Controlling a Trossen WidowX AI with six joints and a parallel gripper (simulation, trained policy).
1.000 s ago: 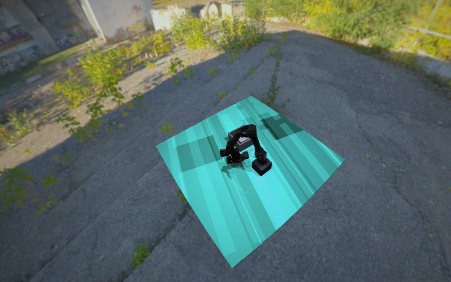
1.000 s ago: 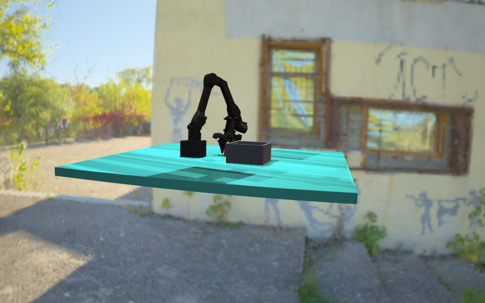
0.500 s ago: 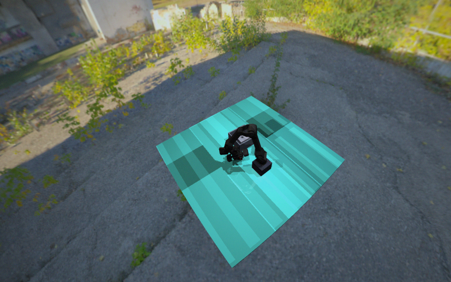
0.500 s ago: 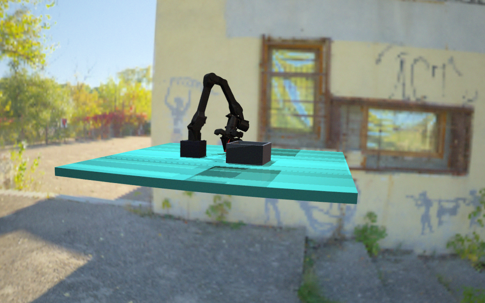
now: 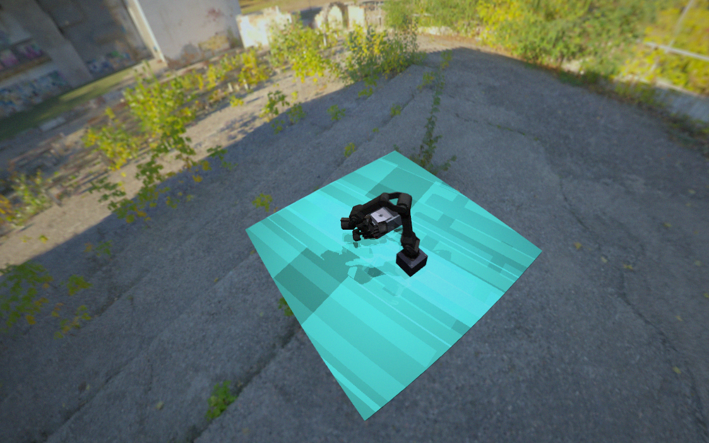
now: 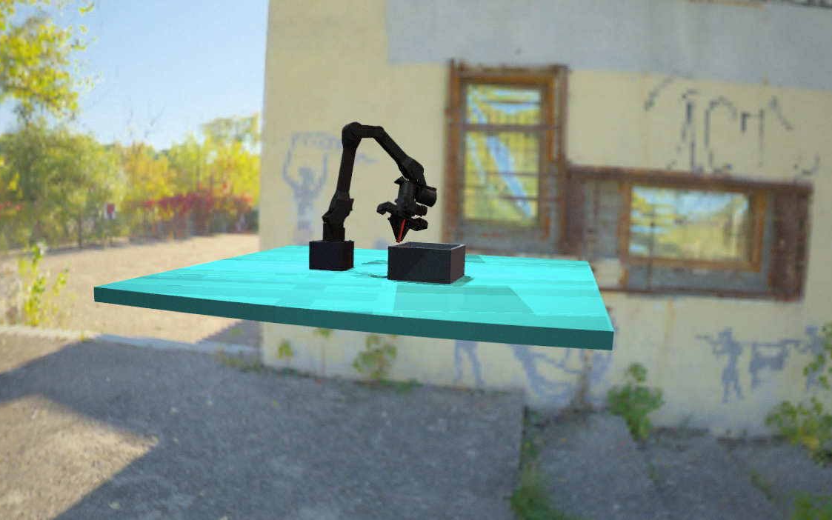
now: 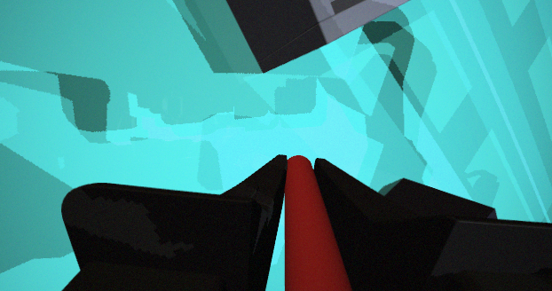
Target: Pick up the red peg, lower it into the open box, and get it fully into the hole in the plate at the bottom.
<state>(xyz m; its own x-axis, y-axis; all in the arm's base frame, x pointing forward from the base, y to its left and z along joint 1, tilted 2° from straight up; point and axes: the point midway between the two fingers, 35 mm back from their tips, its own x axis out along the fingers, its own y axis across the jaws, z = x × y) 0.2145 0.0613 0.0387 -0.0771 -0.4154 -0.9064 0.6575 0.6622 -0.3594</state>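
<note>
Right now my gripper tip is 160 mm to the left of the plate, 110 mm short of it and 50 mm above it. Also, from my gripper tip: dark box (160 mm to the right, 110 mm ahead, 70 mm below); red peg (30 mm above, 20 mm to the left).
</note>
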